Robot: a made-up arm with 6 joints.
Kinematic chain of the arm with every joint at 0, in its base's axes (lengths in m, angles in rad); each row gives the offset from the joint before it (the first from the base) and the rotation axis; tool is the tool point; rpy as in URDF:
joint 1: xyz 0 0 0.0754 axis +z
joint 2: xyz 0 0 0 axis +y
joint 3: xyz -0.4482 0 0.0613 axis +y
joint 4: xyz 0.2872 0 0.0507 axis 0.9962 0 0.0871
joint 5: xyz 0 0 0 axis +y
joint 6: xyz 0.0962 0 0.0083 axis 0.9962 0 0.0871
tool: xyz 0 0 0 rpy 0 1.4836 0
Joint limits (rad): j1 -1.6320..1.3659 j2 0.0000..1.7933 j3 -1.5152..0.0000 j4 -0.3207..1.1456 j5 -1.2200..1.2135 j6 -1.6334..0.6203
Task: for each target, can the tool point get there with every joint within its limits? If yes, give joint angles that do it. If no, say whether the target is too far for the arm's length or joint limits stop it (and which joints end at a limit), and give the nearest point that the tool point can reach.
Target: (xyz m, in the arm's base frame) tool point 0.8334 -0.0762 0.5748
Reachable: no: too far | nearest point 0.5397 -0.0493 0.4943 | short by 0.306 m
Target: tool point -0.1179 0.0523 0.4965
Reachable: yes | joints -0.7489 0.2914 -0.6956 0.7643 -0.6798 -0.3229
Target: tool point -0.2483 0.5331 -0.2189
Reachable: no: joint limits stop it (at a limit: joint 1, joint 2, joint 4) | nearest point 0.0147 0.3103 0.1590 | short by 0.511 m
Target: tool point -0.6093 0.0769 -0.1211
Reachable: no: joint limits stop it (at a limit: joint 2, joint 3, joint 5) | nearest point -0.1377 0.0174 0.1286 | short by 0.537 m
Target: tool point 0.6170 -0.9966 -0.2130
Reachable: no: too far | nearest point 0.2507 -0.4050 0.2759 | short by 0.850 m
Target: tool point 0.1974 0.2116 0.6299
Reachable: yes | joints 0.9122 1.2771 -1.2702 0.4652 -0.6634 -0.6153
